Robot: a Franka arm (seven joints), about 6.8 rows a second.
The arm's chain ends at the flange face. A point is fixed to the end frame.
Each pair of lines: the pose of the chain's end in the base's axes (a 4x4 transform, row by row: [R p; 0 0 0 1], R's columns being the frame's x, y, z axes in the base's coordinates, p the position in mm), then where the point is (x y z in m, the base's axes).
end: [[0.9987, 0.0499, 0.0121, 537.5], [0.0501, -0.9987, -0.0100, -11.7], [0.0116, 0.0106, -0.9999, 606.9], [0, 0, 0, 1]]
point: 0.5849 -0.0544 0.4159
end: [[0.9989, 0.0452, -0.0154, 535.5], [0.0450, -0.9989, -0.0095, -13.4], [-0.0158, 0.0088, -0.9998, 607.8], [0, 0, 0, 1]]
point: 0.5774 -0.0562 0.4155
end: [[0.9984, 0.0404, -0.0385, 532.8], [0.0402, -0.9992, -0.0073, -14.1], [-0.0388, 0.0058, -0.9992, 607.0], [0, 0, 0, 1]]
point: 0.5701 -0.0567 0.4137
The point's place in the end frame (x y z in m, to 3 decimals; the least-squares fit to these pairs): 0.043 0.043 0.192
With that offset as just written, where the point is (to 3 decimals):
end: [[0.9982, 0.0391, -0.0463, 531.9], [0.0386, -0.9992, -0.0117, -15.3], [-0.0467, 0.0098, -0.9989, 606.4], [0, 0, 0, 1]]
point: 0.568 -0.059 0.413
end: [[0.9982, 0.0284, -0.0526, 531.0], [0.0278, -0.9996, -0.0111, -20.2], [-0.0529, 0.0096, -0.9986, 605.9], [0, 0, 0, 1]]
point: 0.565 -0.064 0.412
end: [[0.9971, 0.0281, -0.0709, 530.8], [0.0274, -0.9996, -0.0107, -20.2], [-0.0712, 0.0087, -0.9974, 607.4], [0, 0, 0, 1]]
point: 0.561 -0.064 0.413
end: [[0.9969, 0.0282, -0.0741, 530.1], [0.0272, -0.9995, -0.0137, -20.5], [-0.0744, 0.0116, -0.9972, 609.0], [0, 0, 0, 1]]
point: 0.560 -0.065 0.415
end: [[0.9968, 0.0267, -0.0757, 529.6], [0.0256, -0.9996, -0.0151, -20.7], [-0.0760, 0.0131, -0.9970, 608.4], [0, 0, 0, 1]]
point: 0.559 -0.065 0.414
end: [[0.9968, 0.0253, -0.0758, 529.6], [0.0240, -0.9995, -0.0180, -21.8], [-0.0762, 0.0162, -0.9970, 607.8], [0, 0, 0, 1]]
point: 0.559 -0.067 0.414
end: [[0.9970, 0.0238, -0.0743, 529.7], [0.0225, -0.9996, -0.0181, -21.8], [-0.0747, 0.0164, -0.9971, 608.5], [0, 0, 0, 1]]
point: 0.559 -0.067 0.415
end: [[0.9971, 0.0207, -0.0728, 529.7], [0.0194, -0.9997, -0.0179, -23.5], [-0.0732, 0.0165, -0.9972, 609.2], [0, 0, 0, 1]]
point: 0.559 -0.069 0.415
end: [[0.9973, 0.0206, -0.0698, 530.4], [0.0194, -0.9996, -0.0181, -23.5], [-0.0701, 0.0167, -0.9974, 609.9], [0, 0, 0, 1]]
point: 0.561 -0.069 0.416
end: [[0.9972, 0.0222, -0.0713, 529.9], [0.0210, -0.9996, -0.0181, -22.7], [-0.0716, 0.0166, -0.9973, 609.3], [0, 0, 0, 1]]
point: 0.560 -0.068 0.415
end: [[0.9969, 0.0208, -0.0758, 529.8], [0.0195, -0.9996, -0.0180, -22.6], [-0.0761, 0.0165, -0.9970, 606.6], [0, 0, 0, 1]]
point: 0.559 -0.068 0.413
